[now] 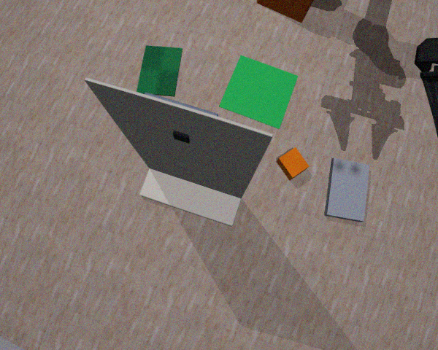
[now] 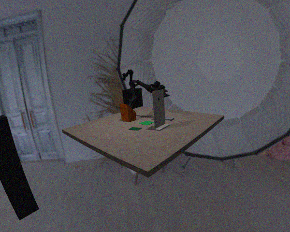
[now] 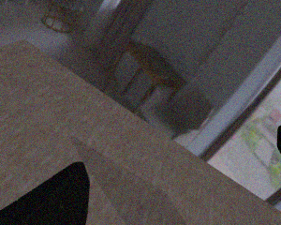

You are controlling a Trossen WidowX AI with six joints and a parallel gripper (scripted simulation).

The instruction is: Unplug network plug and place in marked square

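Right now my gripper tip is 300 mm to the left of the network plug, 40 mm short of it and 10 mm above it. From my gripper tip the other things lie so: upright dark panel 300 mm to the right, 120 mm below, 60 mm ahead; orange block 260 mm below, 140 mm to the right, 20 mm behind; grey slab 270 mm below, 30 mm to the right.
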